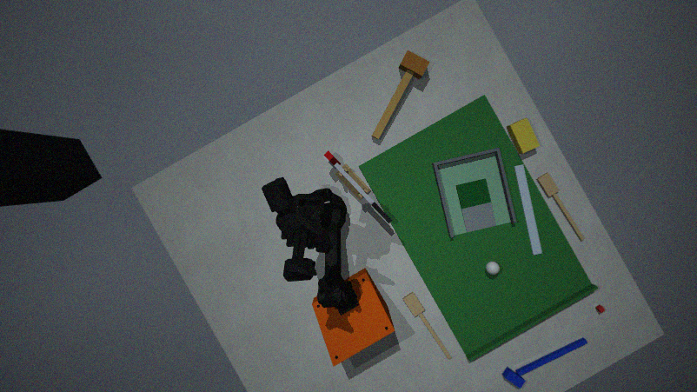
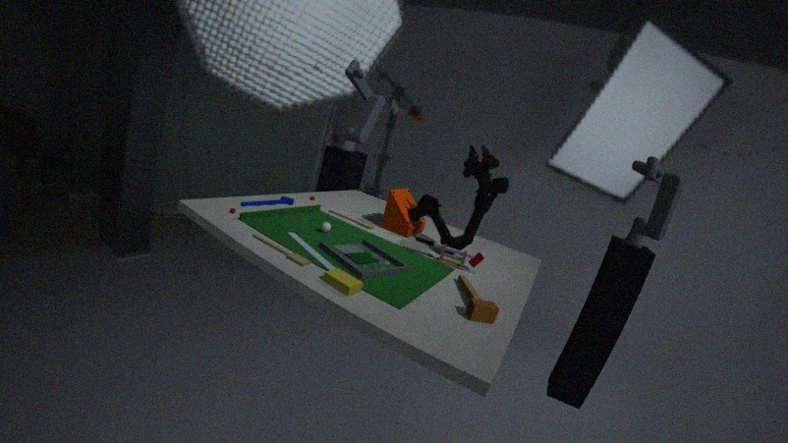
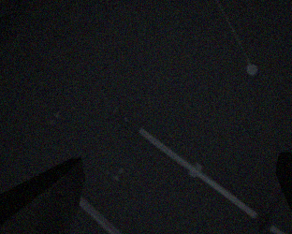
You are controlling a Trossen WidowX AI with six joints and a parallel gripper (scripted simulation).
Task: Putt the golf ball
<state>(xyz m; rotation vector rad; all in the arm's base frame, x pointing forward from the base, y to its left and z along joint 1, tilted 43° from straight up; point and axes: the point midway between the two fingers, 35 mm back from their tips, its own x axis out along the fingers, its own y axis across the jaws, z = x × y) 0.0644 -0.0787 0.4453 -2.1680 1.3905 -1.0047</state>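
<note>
Right now the red putter is 440 mm below my gripper tip, 130 mm ahead of it and 60 mm to the left of it. From my gripper tip the other things lie so: white golf ball (480 mm below, 400 mm to the right, 380 mm ahead); then small wooden rack (470 mm below, 130 mm ahead, 70 mm to the left); then white strip (580 mm ahead, 500 mm below, 300 mm to the right).
</note>
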